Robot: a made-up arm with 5 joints.
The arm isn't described. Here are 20 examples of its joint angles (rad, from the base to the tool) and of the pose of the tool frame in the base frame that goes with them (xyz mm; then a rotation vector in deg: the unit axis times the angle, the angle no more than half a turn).
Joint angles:
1: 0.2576 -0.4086 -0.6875 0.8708 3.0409
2: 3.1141 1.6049 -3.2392 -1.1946 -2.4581
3: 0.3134 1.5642 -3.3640 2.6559 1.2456
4: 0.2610 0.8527 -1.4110 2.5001 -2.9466
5: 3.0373 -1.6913 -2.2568 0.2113 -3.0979
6: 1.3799 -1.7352 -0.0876 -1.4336 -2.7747
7: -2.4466 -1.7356 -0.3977 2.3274 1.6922
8: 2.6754 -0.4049 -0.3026 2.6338 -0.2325
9: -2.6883 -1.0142 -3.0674 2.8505 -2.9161
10: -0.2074 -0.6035 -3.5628 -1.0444 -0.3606
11: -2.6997 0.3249 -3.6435 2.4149 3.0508
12: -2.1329 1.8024 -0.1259 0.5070 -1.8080
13: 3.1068 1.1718 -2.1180 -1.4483 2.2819
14: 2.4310 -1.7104 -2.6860 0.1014 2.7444
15: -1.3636 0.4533 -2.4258 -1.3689 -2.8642
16: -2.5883 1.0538 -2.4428 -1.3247 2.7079
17: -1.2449 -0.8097 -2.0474 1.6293 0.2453
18: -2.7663 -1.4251 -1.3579 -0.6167 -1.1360
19: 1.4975 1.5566 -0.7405 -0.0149 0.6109
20: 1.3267 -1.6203 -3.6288 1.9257 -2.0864
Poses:
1: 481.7 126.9 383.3 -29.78 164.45 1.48
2: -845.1 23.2 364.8 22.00 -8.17 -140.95
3: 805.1 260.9 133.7 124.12 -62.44 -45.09
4: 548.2 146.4 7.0 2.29 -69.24 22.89
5: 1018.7 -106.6 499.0 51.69 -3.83 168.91
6: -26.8 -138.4 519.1 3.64 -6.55 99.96
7: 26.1 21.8 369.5 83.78 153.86 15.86
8: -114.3 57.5 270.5 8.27 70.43 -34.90
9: 553.6 269.7 719.9 130.46 14.92 -87.57
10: -692.1 145.6 580.8 -141.63 -10.87 81.04
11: -182.3 -86.3 1007.1 149.07 40.67 -73.84
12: 124.9 198.3 -78.9 -55.55 9.10 -42.17
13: -898.6 31.3 243.8 -48.40 -21.18 121.53
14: 829.8 -714.1 193.9 76.61 -12.10 101.41
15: 109.6 -521.3 922.9 -8.80 -8.20 -62.02
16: -739.8 -456.9 499.4 32.46 17.46 -169.34
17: -23.7 70.2 1070.4 92.48 -85.31 77.83
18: 461.4 181.8 895.8 -10.39 11.03 -43.34
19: 11.2 151.9 -474.6 124.11 58.93 -28.74
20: -223.2 -896.1 10.3 1.81 -13.23 136.01
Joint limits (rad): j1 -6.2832..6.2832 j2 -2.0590..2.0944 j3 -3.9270..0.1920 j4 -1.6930..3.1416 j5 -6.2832..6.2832
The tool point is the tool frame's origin. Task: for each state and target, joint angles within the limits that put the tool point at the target. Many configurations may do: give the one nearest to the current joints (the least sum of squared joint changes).
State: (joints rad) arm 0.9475 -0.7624 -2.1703 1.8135 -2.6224
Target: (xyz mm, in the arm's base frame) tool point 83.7 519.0 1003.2
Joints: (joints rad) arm 1.4109 -0.0133 -2.2872 1.4173 -2.6224
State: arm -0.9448 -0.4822 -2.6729 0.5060 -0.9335
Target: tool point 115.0 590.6 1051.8
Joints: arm -1.7631 -0.4887 -3.1971 0.3041 -0.9335
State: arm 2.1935 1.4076 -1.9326 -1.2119 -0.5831
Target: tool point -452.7 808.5 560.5
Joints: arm 2.0812 0.9138 -2.3105 -0.8259 -0.5831
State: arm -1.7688 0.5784 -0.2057 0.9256 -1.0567
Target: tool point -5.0 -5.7 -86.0
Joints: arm -2.2908 0.7268 -0.0458 0.9264 -1.0567
